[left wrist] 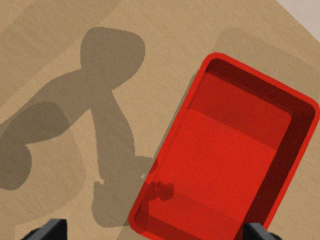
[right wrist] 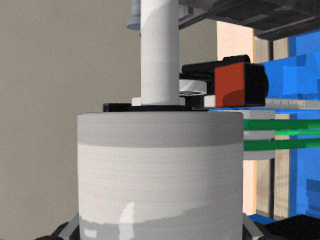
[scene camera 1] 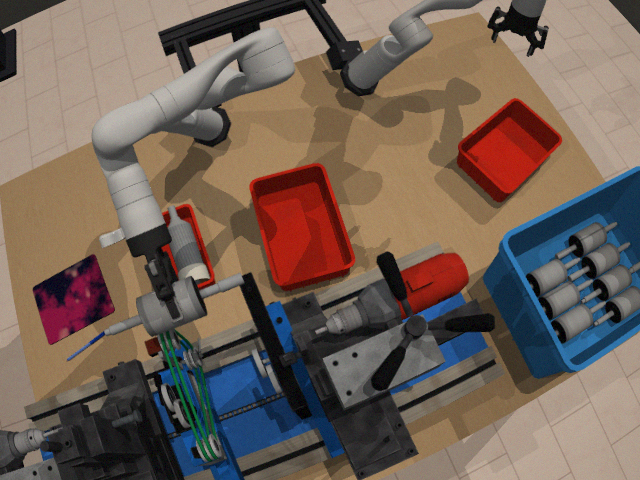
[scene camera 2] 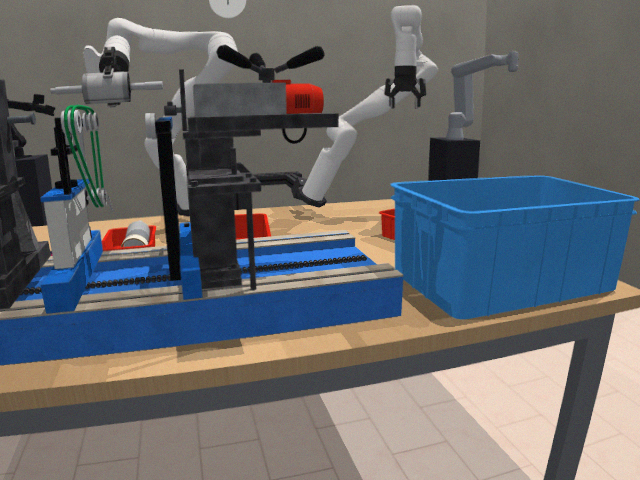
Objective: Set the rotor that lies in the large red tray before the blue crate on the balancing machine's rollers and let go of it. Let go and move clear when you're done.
A blue crate shows in scene camera 1 and in scene camera 2; in the left wrist view it is out of frame, in the right wrist view it is out of frame. The same spot on the blue crate: (scene camera 2: 487, 264) is (scene camera 1: 573, 362).
